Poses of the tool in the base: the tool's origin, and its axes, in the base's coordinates. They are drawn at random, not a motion.
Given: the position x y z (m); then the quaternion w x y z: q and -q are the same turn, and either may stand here.
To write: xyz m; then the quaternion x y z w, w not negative. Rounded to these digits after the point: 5 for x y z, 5 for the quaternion.
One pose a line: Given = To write
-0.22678, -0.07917, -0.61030, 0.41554, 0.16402, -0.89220, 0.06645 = -0.22678, -0.07917, -0.61030, 0.16402, -0.89220, 0.06645, 0.41554
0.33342, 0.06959, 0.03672, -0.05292, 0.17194, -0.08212, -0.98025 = 0.33342, 0.06959, 0.03672, -0.17194, 0.08212, 0.98025, 0.05292
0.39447, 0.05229, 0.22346, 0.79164, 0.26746, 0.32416, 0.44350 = 0.39447, 0.05229, 0.22346, 0.26746, 0.32416, 0.44350, 0.79164
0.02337, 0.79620, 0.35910, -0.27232, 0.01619, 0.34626, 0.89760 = 0.02337, 0.79620, 0.35910, -0.01619, -0.34626, -0.89760, 0.27232
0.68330, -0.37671, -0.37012, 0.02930, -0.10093, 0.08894, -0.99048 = 0.68330, -0.37671, -0.37012, -0.10093, 0.08894, -0.99048, 0.02930
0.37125, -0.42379, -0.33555, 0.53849, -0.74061, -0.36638, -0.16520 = 0.37125, -0.42379, -0.33555, -0.74061, -0.36638, -0.16520, 0.53849
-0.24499, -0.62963, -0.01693, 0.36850, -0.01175, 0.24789, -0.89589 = -0.24499, -0.62963, -0.01693, -0.01175, 0.24789, -0.89589, 0.36850
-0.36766, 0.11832, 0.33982, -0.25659, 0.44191, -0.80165, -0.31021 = -0.36766, 0.11832, 0.33982, -0.44191, 0.80165, 0.31021, 0.25659
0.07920, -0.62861, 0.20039, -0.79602, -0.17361, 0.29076, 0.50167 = 0.07920, -0.62861, 0.20039, 0.17361, -0.29076, -0.50167, 0.79602
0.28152, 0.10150, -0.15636, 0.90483, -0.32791, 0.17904, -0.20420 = 0.28152, 0.10150, -0.15636, -0.32791, 0.17904, -0.20420, 0.90483
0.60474, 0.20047, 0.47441, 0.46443, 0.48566, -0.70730, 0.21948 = 0.60474, 0.20047, 0.47441, 0.48566, -0.70730, 0.21948, 0.46443
